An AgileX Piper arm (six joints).
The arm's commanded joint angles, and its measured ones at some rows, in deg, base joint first. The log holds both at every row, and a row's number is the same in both.
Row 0, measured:
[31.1 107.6 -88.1 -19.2 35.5 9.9]
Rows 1 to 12, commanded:
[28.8 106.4 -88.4 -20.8 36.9 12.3]
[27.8 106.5 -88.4 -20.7 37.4 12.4]
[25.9 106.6 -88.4 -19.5 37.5 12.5]
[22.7 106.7 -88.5 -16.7 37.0 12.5]
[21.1 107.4 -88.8 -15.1 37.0 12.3]
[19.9 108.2 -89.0 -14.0 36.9 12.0]
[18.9 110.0 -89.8 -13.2 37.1 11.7]
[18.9 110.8 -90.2 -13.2 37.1 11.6]
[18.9 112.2 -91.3 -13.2 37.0 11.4]
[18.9 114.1 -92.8 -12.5 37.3 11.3]
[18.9 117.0 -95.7 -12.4 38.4 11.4]
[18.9 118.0 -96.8 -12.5 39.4 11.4]
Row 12, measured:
[19.1 115.7 -94.2 -12.4 37.6 11.5]
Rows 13 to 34, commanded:
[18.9 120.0 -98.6 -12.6 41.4 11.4]
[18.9 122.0 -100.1 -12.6 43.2 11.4]
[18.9 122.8 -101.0 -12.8 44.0 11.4]
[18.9 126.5 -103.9 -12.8 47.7 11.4]
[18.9 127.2 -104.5 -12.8 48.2 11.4]
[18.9 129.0 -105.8 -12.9 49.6 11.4]
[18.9 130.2 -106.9 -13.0 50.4 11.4]
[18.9 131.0 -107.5 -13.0 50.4 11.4]
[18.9 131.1 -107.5 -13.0 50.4 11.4]
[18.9 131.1 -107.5 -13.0 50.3 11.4]
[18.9 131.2 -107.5 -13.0 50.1 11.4]
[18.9 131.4 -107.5 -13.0 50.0 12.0]
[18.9 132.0 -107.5 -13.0 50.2 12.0]
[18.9 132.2 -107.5 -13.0 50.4 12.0]
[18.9 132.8 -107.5 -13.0 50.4 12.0]
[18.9 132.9 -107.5 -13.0 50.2 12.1]
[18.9 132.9 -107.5 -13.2 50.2 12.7]
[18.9 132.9 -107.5 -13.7 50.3 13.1]
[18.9 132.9 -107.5 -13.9 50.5 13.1]
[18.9 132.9 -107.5 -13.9 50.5 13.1]
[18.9 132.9 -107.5 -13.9 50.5 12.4]
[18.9 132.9 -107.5 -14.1 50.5 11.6]
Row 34, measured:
[19.1 133.0 -107.1 -13.2 50.4 12.5]
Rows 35 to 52, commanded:
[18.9 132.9 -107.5 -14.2 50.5 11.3]
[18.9 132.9 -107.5 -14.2 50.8 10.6]
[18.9 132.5 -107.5 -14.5 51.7 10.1]
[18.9 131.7 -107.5 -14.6 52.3 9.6]
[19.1 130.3 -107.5 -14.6 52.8 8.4]
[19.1 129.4 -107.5 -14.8 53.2 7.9]
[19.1 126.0 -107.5 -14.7 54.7 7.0]
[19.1 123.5 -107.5 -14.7 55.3 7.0]
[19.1 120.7 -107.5 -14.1 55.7 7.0]
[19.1 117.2 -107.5 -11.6 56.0 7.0]
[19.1 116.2 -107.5 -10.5 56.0 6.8]
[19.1 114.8 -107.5 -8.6 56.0 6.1]
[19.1 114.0 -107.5 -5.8 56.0 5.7]
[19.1 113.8 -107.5 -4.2 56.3 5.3]
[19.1 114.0 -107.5 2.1 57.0 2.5]
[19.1 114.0 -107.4 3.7 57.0 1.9]
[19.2 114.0 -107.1 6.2 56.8 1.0]
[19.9 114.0 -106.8 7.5 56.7 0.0]
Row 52, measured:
[19.3 114.1 -107.3 5.1 56.8 2.1]
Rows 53 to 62, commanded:
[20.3 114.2 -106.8 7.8 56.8 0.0]
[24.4 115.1 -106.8 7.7 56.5 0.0]
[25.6 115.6 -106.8 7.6 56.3 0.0]
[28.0 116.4 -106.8 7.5 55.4 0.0]
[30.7 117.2 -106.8 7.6 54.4 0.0]
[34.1 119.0 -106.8 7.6 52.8 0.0]
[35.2 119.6 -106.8 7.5 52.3 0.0]
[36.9 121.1 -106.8 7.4 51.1 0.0]
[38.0 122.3 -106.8 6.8 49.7 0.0]
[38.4 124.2 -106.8 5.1 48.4 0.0]
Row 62, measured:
[38.2 122.7 -107.0 7.1 50.1 0.5]
